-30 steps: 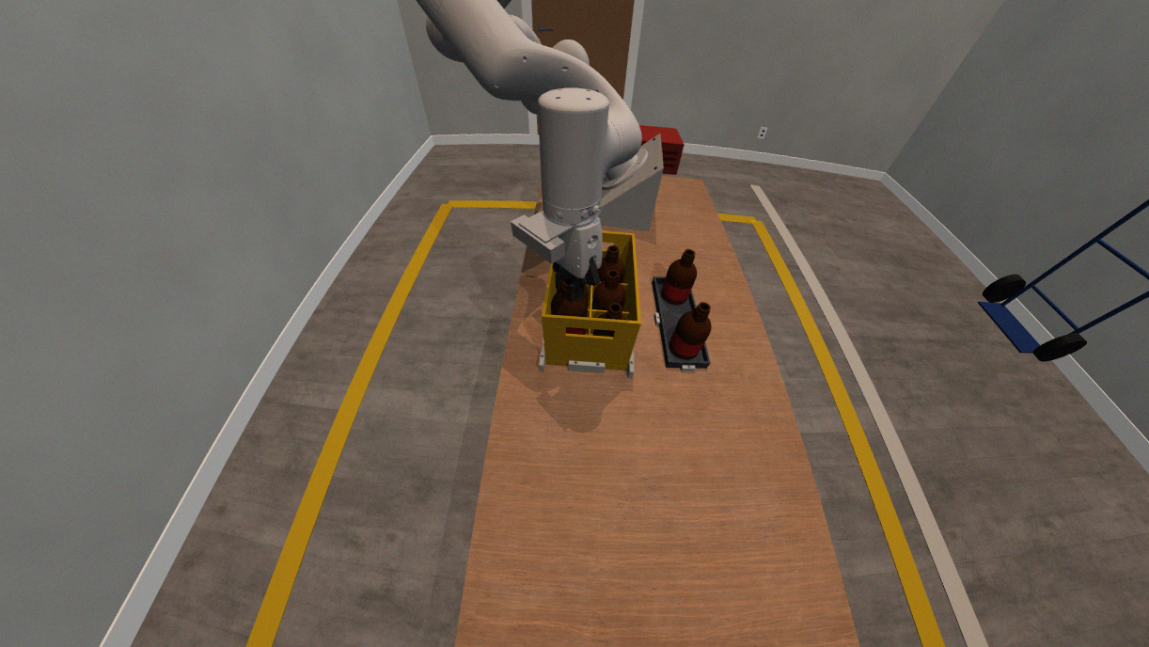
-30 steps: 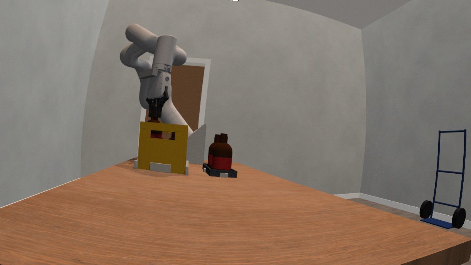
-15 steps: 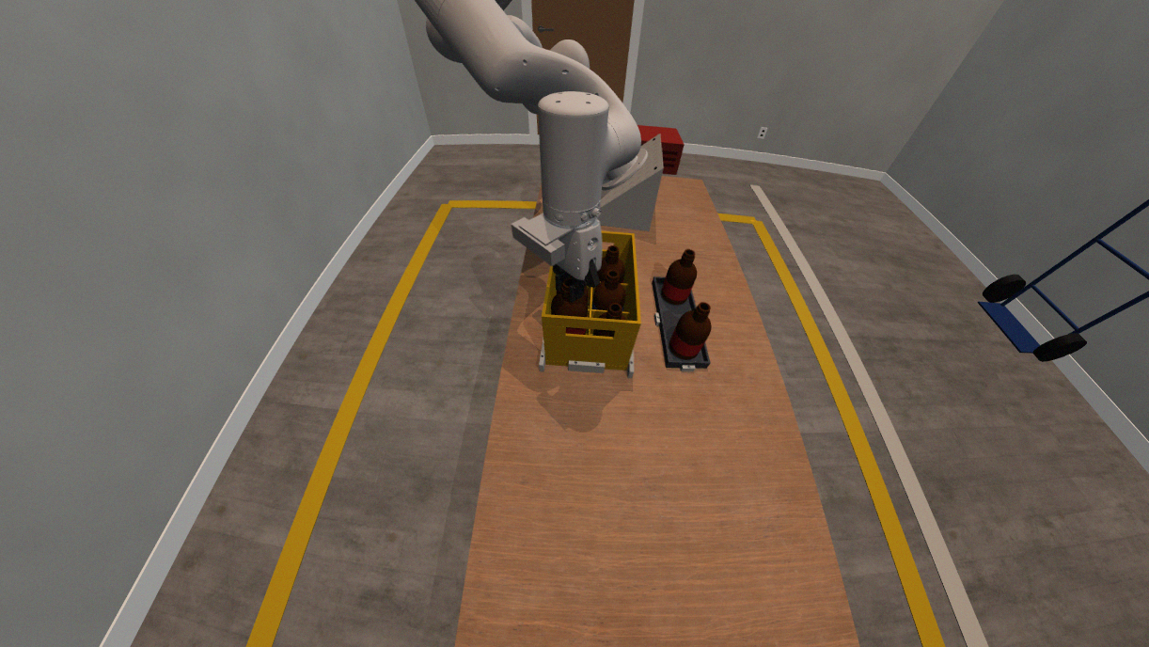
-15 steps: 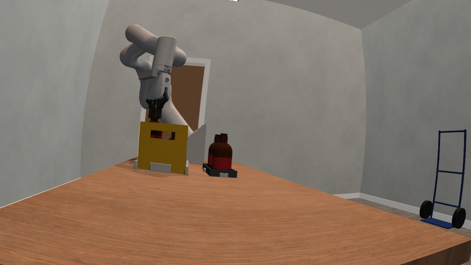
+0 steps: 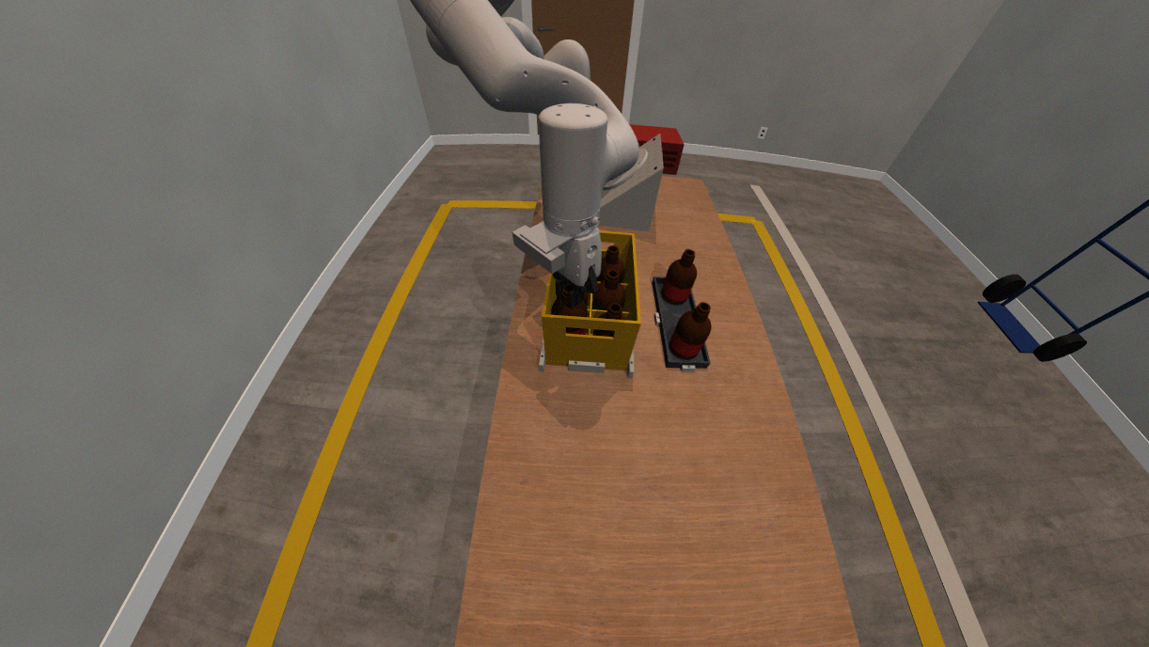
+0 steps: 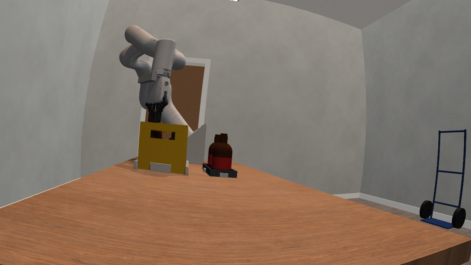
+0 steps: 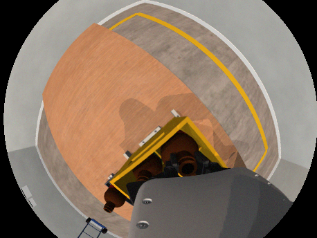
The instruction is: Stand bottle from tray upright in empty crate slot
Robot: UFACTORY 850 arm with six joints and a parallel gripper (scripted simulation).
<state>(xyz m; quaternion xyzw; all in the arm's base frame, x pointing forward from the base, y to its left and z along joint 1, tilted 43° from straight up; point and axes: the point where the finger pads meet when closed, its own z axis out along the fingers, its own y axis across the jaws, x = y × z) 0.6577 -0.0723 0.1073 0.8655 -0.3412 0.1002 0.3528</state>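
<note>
Right now the yellow crate is 9 cm behind my hand, 4 cm to the left of it and 12 cm below it.
</note>
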